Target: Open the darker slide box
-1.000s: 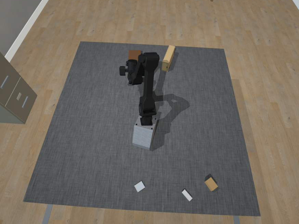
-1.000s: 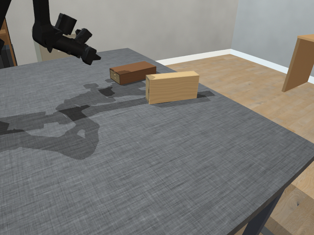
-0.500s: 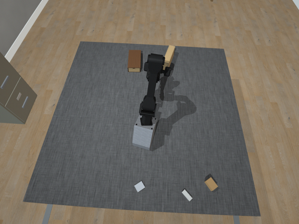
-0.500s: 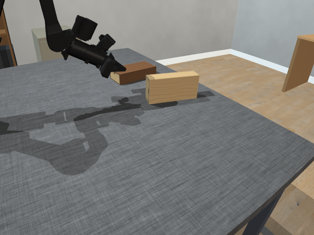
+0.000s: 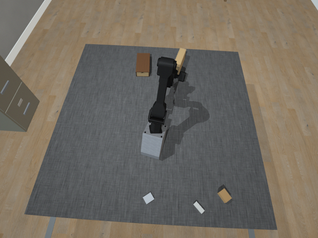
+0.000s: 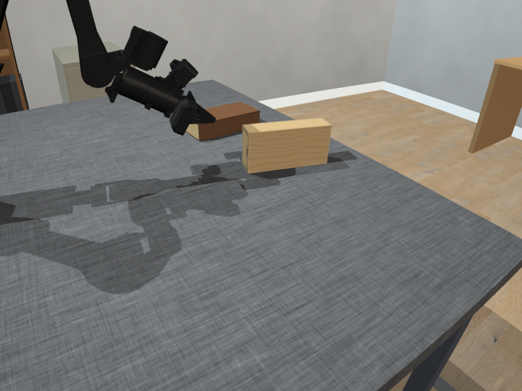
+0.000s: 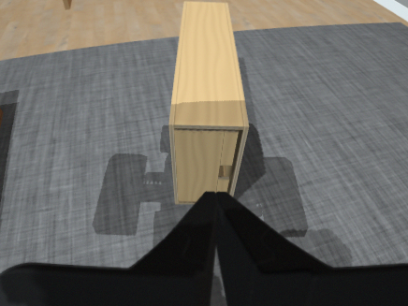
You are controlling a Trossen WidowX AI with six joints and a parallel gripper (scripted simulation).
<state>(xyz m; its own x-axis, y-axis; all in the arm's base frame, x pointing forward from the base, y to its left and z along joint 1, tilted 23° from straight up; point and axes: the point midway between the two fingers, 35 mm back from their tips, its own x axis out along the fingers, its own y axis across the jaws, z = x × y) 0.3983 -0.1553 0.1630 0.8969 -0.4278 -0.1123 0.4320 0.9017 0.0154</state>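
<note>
My hand is 210 mm short of the darker slide box, 180 mm to the right of it and 120 mm above it. Also, from my hand: inner tray 210 mm ahead, 180 mm to the left, 120 mm below; then lighter slide box 180 mm ahead, 90 mm to the right, 90 mm below; then tan block 790 mm behind, 140 mm to the right, 130 mm below.
</note>
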